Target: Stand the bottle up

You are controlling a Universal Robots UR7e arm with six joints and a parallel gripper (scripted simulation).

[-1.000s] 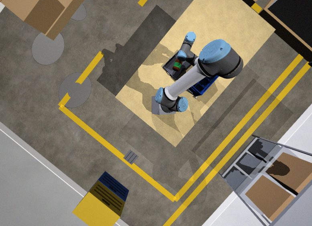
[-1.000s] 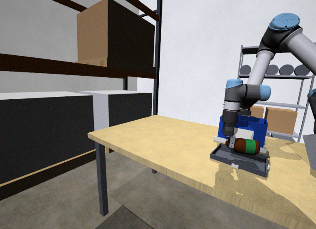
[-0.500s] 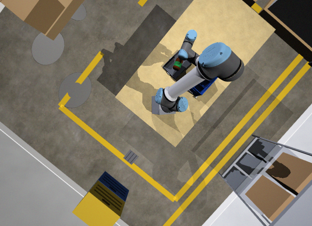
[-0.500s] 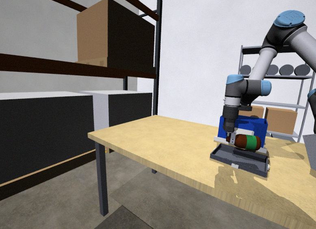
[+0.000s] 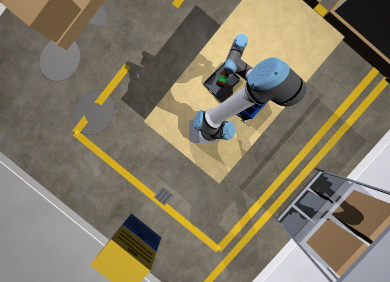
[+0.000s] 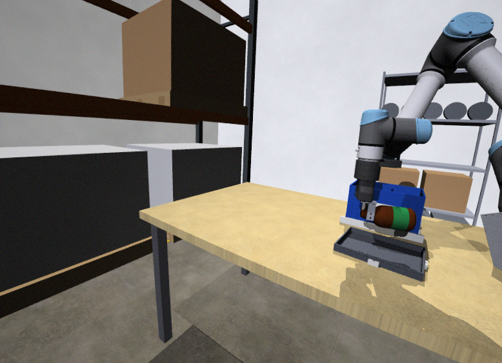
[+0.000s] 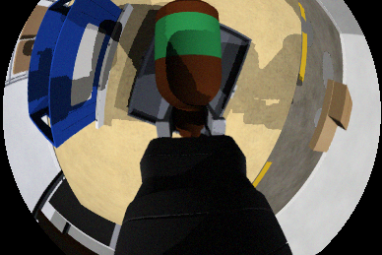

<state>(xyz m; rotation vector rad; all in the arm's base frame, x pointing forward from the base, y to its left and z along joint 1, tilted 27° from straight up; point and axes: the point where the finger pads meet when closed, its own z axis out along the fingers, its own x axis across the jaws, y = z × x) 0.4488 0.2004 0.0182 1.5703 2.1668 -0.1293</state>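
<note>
Right now the bottle is 5 cm behind my hand, 1 cm to the right of it and 1 cm below it. Also, from my hand: dark grey tray (12 cm below, 5 cm behind, 1 cm to the right); then blue crate (30 cm to the right, 5 cm below, 4 cm behind).
</note>
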